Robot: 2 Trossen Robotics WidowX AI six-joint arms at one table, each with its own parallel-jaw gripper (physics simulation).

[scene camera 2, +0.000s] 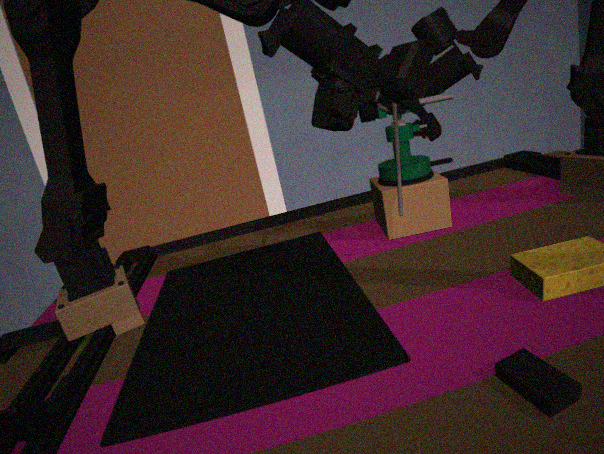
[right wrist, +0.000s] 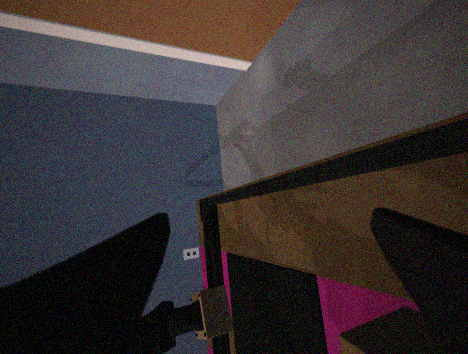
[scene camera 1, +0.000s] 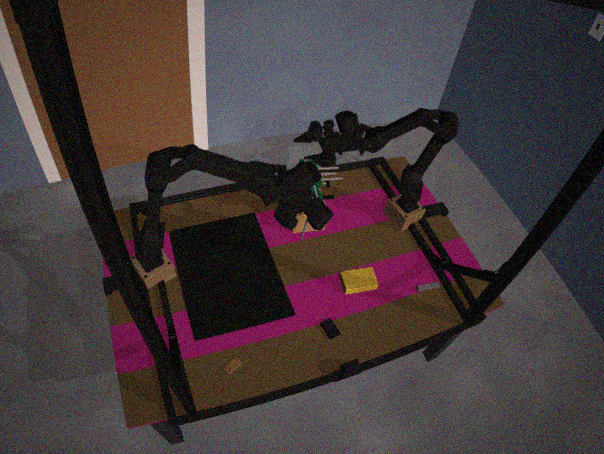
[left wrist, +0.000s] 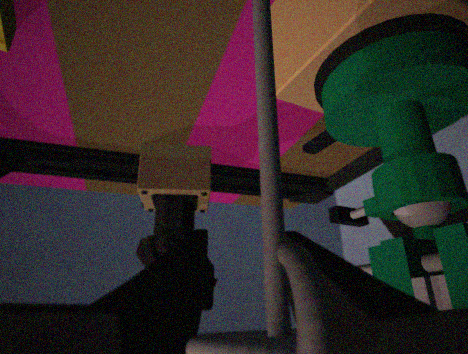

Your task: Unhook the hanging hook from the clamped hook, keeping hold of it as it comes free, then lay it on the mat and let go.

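Places are measured from the left arm's base along level axes (x ahead, y left, z up), in metres.
Where they show: left gripper, fingertip midpoint: (scene camera 2: 412,111) (scene camera 1: 319,203) (left wrist: 245,242); right gripper, fingertip midpoint: (scene camera 2: 374,122) (right wrist: 268,219) (scene camera 1: 298,149); left arm's base at its link origin: (scene camera 2: 91,286) (right wrist: 198,315) (scene camera 1: 150,260); right arm's base at its link origin: (scene camera 2: 603,151) (scene camera 1: 407,204) (left wrist: 175,201).
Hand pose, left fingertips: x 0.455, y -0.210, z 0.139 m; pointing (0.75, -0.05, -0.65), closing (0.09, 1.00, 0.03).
Things, the pixels of their centre, and the offset from my left fingertips. "spot": a spot on its surface instead. Level surfaces: height alone.
- hanging hook at the middle of its body: (left wrist: 274,32) (scene camera 2: 389,154) (scene camera 1: 303,219) dx -0.042, dy +0.010, dz -0.050 m
- green clamp at the middle of its body: (left wrist: 396,194) (scene camera 2: 407,131) (scene camera 1: 315,184) dx +0.076, dy +0.090, dz -0.042 m
- clamped hook at a spot on its surface: (scene camera 2: 436,98) spot: dx +0.102, dy +0.044, dz +0.005 m
- black mat at its surface level: dz -0.200 m
- yellow block at the middle of its body: (scene camera 2: 567,266) (scene camera 1: 358,280) dx +0.025, dy -0.192, dz -0.191 m
- small black block at the middle of its body: (scene camera 2: 536,380) (scene camera 1: 330,328) dx -0.153, dy -0.254, dz -0.198 m
- small tan tile at the middle of its body: (scene camera 1: 232,365) dx -0.438, dy -0.174, dz -0.201 m
The hanging hook (scene camera 2: 397,171) (left wrist: 267,147) (scene camera 1: 304,230) is a thin grey rod that hangs upright in front of the green clamp (scene camera 2: 406,167) (left wrist: 369,98) (scene camera 1: 318,188) and its tan box (scene camera 2: 424,204). My left gripper (scene camera 2: 390,101) (left wrist: 245,242) (scene camera 1: 305,215) is shut on the rod's upper end, which it hides. The clamped hook (scene camera 2: 436,98) sticks out of the clamp as a grey bar. The black mat (scene camera 1: 228,275) (scene camera 2: 255,324) (right wrist: 268,309) lies flat to the left of the clamp. My right gripper (scene camera 1: 306,134) (right wrist: 268,220) is open and empty, up behind the clamp.
A yellow block (scene camera 1: 359,280) (scene camera 2: 521,263) and a small black block (scene camera 1: 330,328) (scene camera 2: 514,371) lie on the striped table right of the mat. A small tan tile (scene camera 1: 233,366) lies near the front. Black frame rails run around the table edges.
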